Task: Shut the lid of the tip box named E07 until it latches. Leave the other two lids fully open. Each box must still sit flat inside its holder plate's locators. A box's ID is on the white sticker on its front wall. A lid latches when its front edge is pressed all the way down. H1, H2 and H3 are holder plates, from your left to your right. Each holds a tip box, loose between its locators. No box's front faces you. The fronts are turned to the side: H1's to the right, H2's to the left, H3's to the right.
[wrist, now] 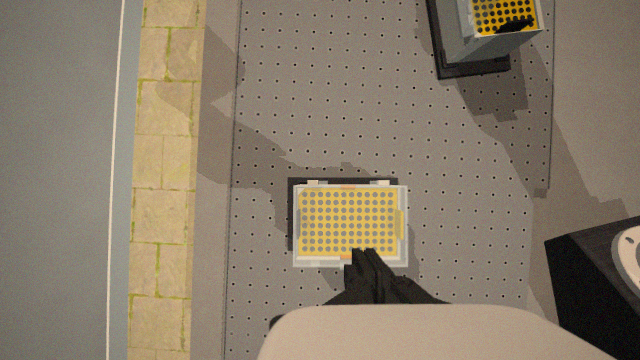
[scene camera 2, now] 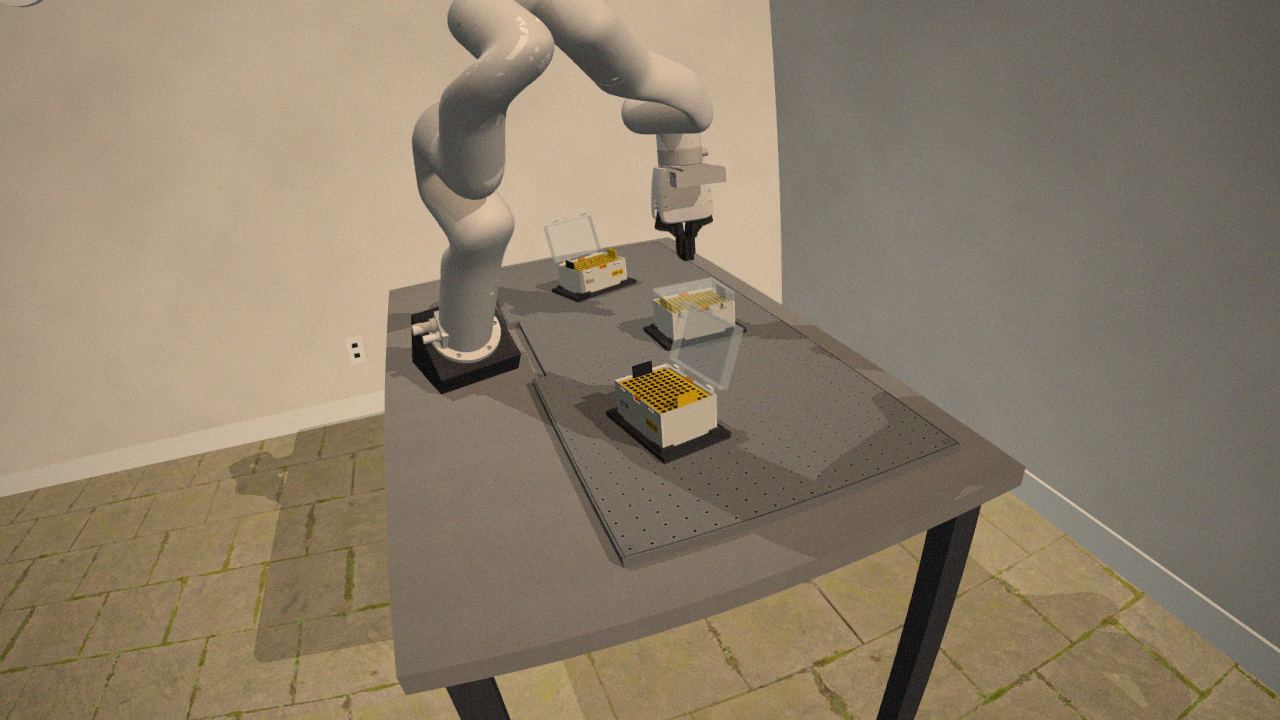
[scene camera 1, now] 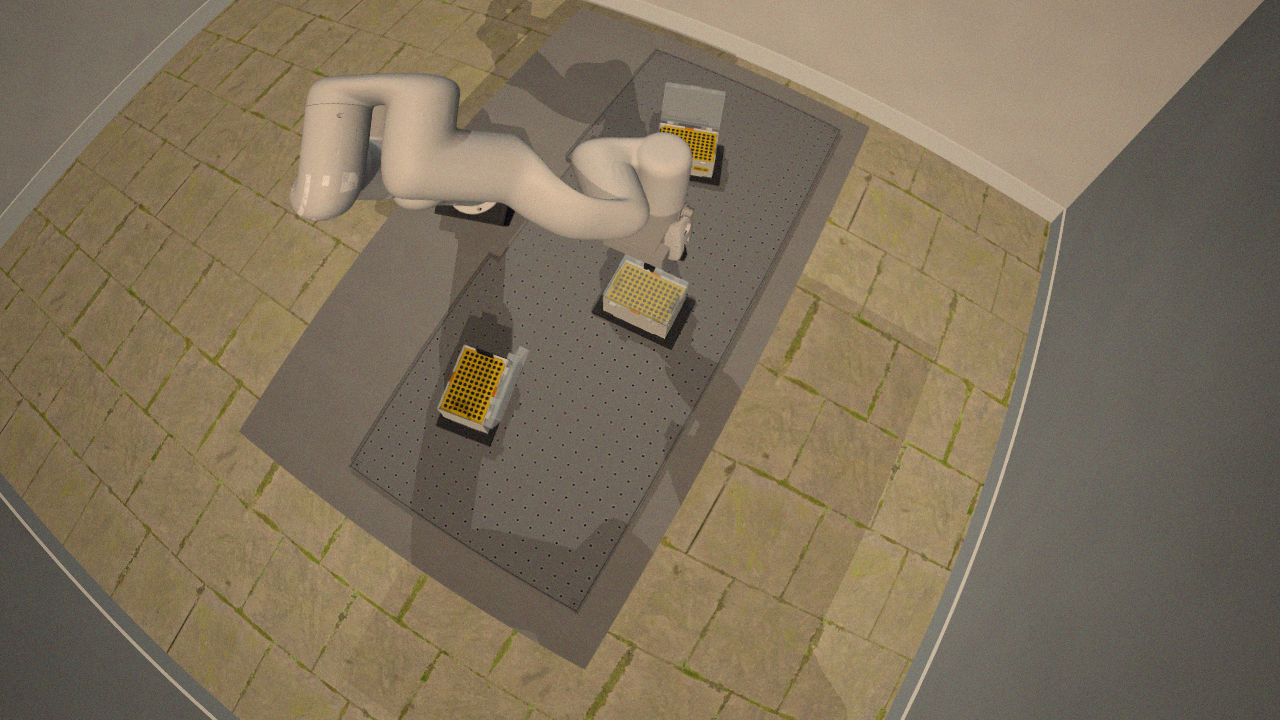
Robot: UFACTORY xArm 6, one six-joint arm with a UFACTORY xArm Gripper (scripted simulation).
Labels:
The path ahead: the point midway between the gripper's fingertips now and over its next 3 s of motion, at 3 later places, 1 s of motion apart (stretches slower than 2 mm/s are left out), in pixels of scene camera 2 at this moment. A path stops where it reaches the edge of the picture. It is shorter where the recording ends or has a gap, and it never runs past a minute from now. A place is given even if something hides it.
My gripper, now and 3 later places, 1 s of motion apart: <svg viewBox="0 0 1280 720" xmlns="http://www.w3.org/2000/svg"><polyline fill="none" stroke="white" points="686,258 683,269 684,281 685,286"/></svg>

